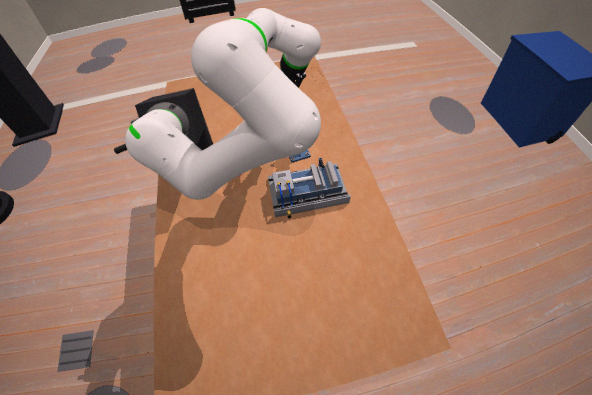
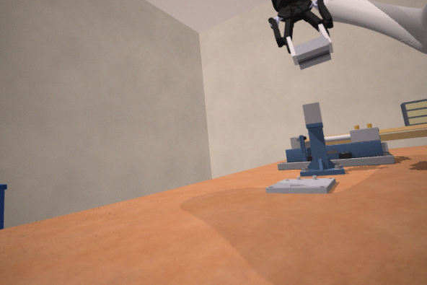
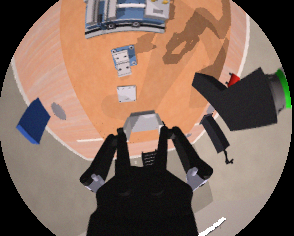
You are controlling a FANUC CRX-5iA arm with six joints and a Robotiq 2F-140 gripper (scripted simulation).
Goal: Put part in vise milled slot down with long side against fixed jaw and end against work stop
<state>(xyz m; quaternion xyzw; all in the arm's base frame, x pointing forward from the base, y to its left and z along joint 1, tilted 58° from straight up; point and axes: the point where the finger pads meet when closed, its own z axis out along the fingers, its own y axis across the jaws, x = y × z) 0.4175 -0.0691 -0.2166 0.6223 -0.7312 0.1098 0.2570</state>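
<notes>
The part is 10 mm to the left of my hand and 30 mm below it. Also, from my hand: air cylinder (100 mm behind, 300 mm to the right, 190 mm below); vise base (10 mm behind, 310 mm to the right, 230 mm below).
</notes>
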